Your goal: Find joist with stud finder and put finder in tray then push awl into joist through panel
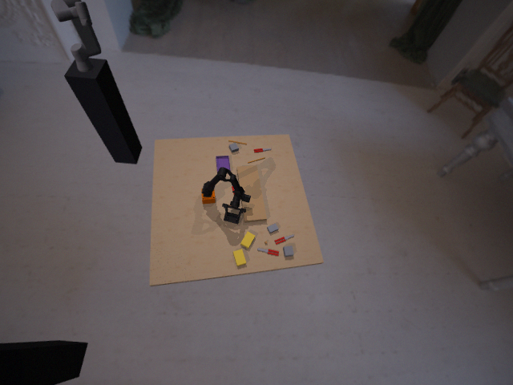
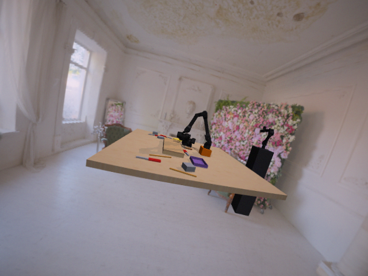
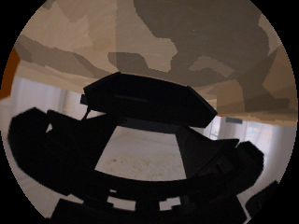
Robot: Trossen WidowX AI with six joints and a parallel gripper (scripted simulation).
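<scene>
Right now the stud finder is 10 mm behind my gripper tip and 10 mm below it. Round my gripper tip: purple tray: 120 mm behind, 540 mm to the left, 50 mm below; then awl: 10 mm ahead, 140 mm to the left, 60 mm below.
</scene>
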